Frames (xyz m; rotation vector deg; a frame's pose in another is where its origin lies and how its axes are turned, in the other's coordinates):
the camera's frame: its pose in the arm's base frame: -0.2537 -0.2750 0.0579 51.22 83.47 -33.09
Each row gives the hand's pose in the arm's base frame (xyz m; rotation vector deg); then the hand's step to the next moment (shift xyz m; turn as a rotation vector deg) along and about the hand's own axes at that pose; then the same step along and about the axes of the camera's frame.
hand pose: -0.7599 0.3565 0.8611 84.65 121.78 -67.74
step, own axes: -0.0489 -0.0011 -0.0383 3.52 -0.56 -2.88
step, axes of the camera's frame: -0.0529 0.0302 0.0124 0.90 1.31 -4.30
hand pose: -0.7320 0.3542 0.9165 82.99 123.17 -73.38
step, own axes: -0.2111 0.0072 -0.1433 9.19 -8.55 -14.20
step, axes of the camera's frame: -0.2003 0.1376 0.0780 -4.64 3.70 -18.00
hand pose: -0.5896 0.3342 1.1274 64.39 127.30 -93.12
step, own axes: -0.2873 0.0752 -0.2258 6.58 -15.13 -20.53
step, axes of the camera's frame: -0.1473 0.3250 0.1090 -12.69 6.61 -22.11
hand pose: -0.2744 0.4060 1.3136 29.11 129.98 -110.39
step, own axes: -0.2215 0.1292 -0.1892 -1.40 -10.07 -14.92
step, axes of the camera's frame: 0.0674 0.3097 0.0326 -9.97 9.33 -11.82
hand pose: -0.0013 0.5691 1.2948 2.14 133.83 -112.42
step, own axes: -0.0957 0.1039 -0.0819 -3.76 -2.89 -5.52
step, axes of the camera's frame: 0.1040 0.1250 -0.0152 -2.87 6.17 -2.59
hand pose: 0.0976 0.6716 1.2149 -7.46 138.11 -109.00
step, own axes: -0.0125 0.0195 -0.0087 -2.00 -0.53 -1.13
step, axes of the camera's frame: 0.0200 0.0143 -0.0031 -0.42 2.32 0.08
